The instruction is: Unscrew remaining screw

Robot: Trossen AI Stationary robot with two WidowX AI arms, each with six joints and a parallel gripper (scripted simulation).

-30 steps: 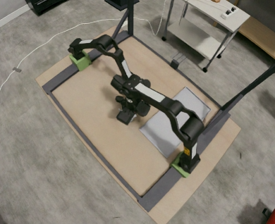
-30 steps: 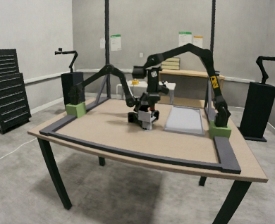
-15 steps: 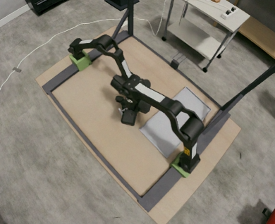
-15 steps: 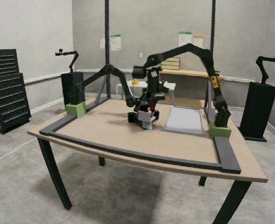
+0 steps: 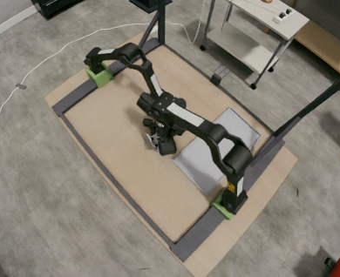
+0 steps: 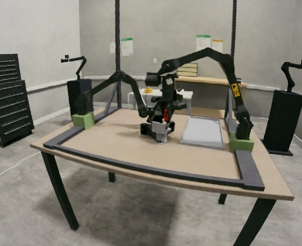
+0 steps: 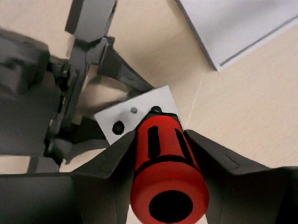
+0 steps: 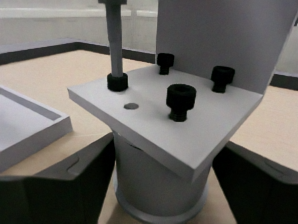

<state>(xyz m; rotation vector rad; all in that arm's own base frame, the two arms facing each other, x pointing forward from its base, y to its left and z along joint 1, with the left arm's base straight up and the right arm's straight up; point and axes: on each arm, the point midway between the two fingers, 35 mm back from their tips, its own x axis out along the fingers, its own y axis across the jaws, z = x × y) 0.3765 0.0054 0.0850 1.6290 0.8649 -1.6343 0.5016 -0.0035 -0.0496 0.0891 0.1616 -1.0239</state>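
Note:
My left gripper is now 30 mm above the red screwdriver. From my left hand the other things lie so: black screw (10 mm behind, 40 mm to the right, 80 mm below); grey joint module (10 mm ahead, 20 mm to the right, 120 mm below); light grey bracket (10 mm ahead, 20 mm to the right, 80 mm below).
Right now my right hand is 20 mm short of the grey joint module, 20 mm to the right of it and 10 mm above it. Also, from my right hand: black screw 30 mm above; red screwdriver 10 mm ahead, 40 mm to the left, 90 mm above; light grey bracket 20 mm ahead, 10 mm to the left, 40 mm above.

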